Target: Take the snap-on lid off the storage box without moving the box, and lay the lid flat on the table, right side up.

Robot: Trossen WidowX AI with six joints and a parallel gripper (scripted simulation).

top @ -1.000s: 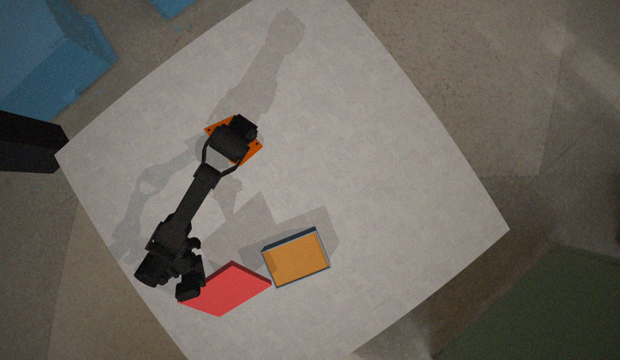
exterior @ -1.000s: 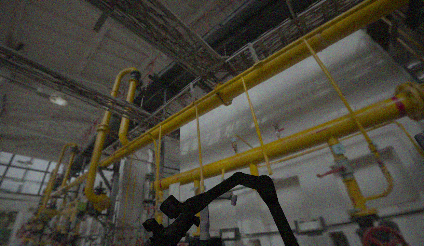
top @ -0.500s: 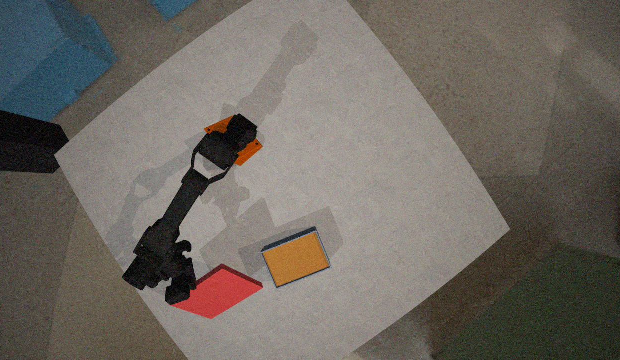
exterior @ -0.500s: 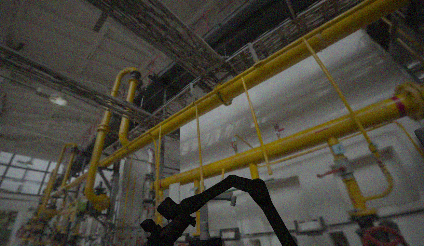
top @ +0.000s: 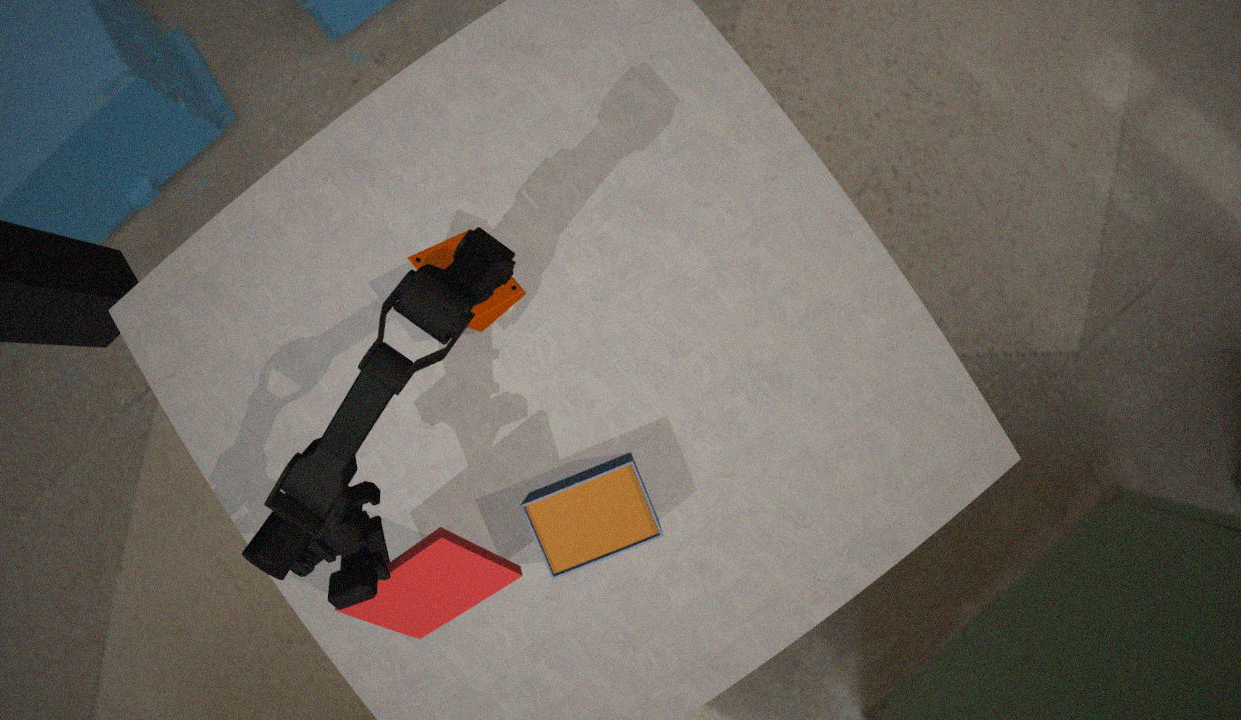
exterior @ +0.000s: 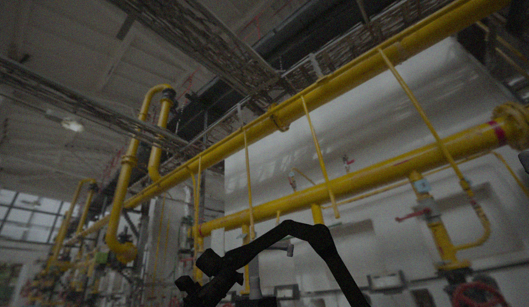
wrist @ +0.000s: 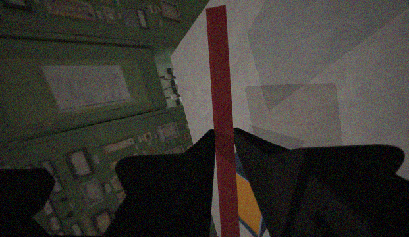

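Now: the red lid 60 mm ahead of my gripper tip, 50 mm below it and 10 mm to the left of it. Round my gripper tip: storage box (260 mm to the left, 170 mm below, 140 mm ahead).
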